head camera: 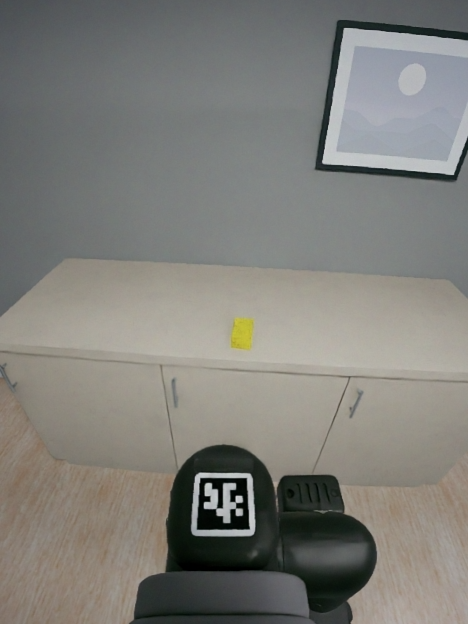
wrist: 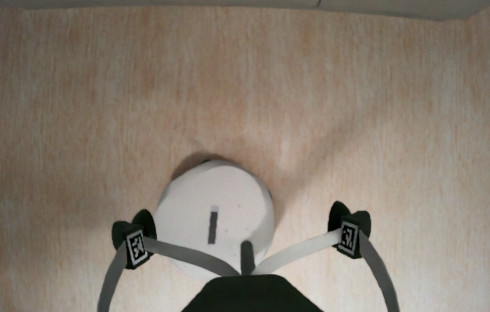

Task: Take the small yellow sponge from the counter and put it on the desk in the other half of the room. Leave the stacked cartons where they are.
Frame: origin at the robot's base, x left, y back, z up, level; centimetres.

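Seen in the pictures: hand, its tool point: (wrist: pixel 242 229); robot's base, origin of its link: (wrist: pixel 218 214).
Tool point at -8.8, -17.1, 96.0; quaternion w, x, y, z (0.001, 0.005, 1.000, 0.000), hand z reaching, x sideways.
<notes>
Offsets run from my tool point to a thing's middle, as dx, dy, dz. "spot": to the spot under its first point. Level surfaces: height alone.
The small yellow sponge @(+2.9, -68.0, -5.5) (head camera: pixel 242 333) lies flat on the counter @(dz -7.8) (head camera: pixel 125 312), near the middle of its front edge, in the head camera view. My gripper (wrist: pixel 242 225) is open in the wrist view, its two fingertips wide apart with nothing between them. It points down over the floor and the round white robot base, in front of the counter and apart from the sponge. In the head camera view the wrist hides the fingers. The desk and the stacked cartons do not show in either view.
The counter has cabinet doors with metal handles below its top. A grey wall (head camera: pixel 151 151) with a framed picture (head camera: pixel 403 100) stands behind it. The round white base (wrist: pixel 190 200) is on the wood floor @(dz -98.8) (wrist: pixel 250 90), and the cabinet's lower front @(spot: +12.0, -66.7, -95.7) (wrist: pixel 200 2) shows at the top of the wrist view.
</notes>
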